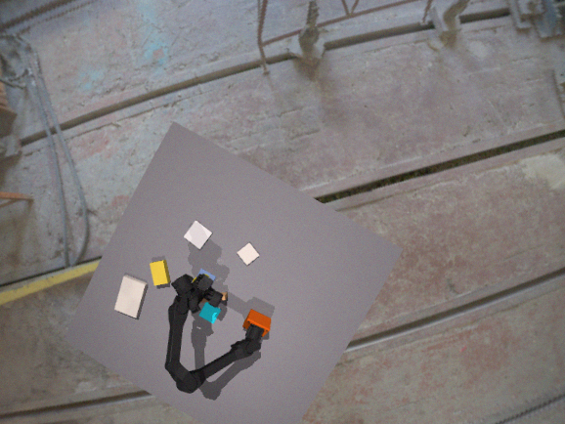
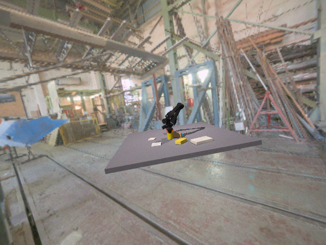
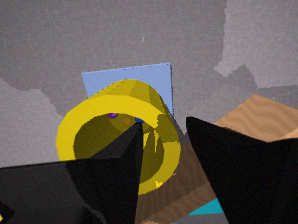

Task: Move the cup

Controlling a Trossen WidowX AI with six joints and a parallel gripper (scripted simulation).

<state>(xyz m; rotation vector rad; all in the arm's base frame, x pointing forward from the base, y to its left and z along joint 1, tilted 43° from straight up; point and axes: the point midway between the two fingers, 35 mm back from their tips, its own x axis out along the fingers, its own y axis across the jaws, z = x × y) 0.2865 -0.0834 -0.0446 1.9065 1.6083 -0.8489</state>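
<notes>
The light blue pad lies 5 cm below my gripper tip and 3 cm ahead of it. The rest, counted from my gripper tip: yellow cup: 2 cm ahead, 1 cm below; cyan pad: 14 cm to the left, 5 cm below, 5 cm behind; wooden bar: 7 cm to the left, 2 cm below, 1 cm behind.
</notes>
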